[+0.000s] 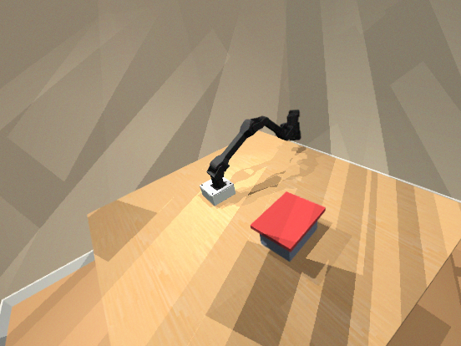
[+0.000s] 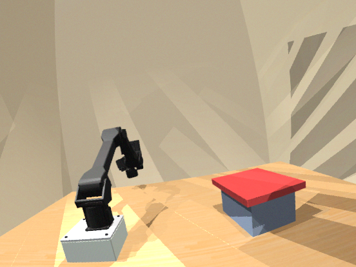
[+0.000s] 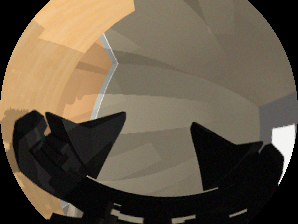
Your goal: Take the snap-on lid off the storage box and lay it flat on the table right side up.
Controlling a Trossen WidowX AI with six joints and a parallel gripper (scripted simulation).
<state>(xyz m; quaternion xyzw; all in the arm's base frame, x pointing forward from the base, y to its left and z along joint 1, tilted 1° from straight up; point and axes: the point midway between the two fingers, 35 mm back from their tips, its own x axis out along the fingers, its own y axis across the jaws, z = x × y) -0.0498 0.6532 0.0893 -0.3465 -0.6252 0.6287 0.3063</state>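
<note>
Now: the red lid 510 mm ahead of my gripper tip, 640 mm to the right of it and 40 mm below it. The rest, counted from my gripper tip: storage box: 510 mm ahead, 640 mm to the right, 90 mm below.
</note>
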